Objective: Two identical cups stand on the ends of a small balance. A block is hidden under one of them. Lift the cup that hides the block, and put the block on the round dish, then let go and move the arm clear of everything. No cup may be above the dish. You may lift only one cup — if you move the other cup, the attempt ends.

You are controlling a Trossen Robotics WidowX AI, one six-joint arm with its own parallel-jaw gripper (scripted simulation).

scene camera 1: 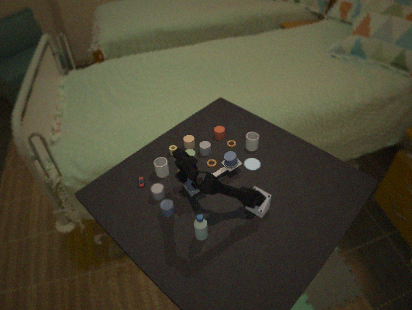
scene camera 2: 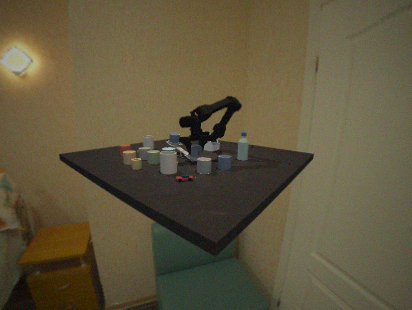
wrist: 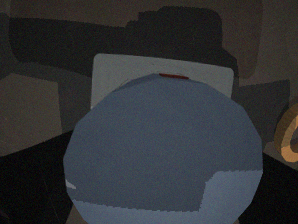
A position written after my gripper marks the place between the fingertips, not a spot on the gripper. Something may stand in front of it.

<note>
In view: my gripper (wrist: 161, 138) and a balance (wrist: 110, 72).
</note>
